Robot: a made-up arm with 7 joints. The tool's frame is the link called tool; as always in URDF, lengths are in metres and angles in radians.
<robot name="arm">
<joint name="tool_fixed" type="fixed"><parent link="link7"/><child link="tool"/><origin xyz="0.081 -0.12 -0.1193" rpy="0 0 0"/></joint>
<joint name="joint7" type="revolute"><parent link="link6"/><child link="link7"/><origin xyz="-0.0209 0.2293 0.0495" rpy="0 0 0"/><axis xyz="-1 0 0"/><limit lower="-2.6" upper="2.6" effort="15" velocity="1.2"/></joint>
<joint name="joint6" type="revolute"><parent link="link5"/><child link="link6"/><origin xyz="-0.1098 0.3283 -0.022" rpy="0 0 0"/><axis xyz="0 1 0"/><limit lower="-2.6" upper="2.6" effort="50" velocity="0.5"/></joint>
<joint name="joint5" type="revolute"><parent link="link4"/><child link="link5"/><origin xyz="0.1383 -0.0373 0.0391" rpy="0 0 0"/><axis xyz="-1 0 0"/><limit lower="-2.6" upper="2.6" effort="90" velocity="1.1"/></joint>
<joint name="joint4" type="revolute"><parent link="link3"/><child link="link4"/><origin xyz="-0.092 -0.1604 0.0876" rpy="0 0 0"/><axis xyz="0 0 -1"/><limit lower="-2.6" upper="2.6" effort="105" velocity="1.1"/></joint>
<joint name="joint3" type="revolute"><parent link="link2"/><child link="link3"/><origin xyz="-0.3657 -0.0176 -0.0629" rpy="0 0 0"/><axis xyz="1 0 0"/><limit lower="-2.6" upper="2.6" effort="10" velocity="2.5"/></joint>
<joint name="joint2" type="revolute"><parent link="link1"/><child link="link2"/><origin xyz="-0.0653 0.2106 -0.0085" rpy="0 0 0"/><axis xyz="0 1 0"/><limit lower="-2.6" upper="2.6" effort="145" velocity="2.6"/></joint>
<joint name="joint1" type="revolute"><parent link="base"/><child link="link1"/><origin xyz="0 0 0.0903" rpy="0 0 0"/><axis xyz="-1 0 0"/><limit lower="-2.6" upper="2.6" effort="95" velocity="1.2"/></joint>
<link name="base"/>
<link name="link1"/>
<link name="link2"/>
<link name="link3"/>
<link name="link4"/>
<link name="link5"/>
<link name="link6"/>
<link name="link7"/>
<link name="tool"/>
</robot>
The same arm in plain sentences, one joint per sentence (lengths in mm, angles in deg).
The arm has seven revolute joints in a row. What follows holds with every joint at zero, and every direction is one of the base frame's.
The first joint sits 90.3 mm along +z from the base frame's origin and rotates about -x, from -148.97 to 148.97 deg.
The second joint sits 65.3 mm along -x and 210.6 mm along +y and 8.5 mm along -z from the first joint and rotates about +y, from -148.97 to 148.97 deg.
The third joint sits 365.7 mm along -x and 17.6 mm along -y and 62.9 mm along -z from the second joint and rotates about +x, from -148.97 to 148.97 deg.
The fourth joint sits 92 mm along -x and 160.4 mm along -y and 87.6 mm along +z from the third joint and rotates about -z, from -148.97 to 148.97 deg.
The fifth joint sits 138.3 mm along +x and 37.3 mm along -y and 39.1 mm along +z from the fourth joint and rotates about -x, from -148.97 to 148.97 deg.
The sixth joint sits 109.8 mm along -x and 328.3 mm along +y and 22 mm along -z from the fifth joint and rotates about +y, from -148.97 to 148.97 deg.
The seventh joint sits 20.9 mm along -x and 229.3 mm along +y and 49.5 mm along +z from the sixth joint and rotates about -x, from -148.97 to 148.97 deg.
The tool frame, which is the frame that the pose is given for, sits 81 mm along +x and 120 mm along -y and 119.3 mm along -z from the seventh joint; its axes are parallel to the base frame's.

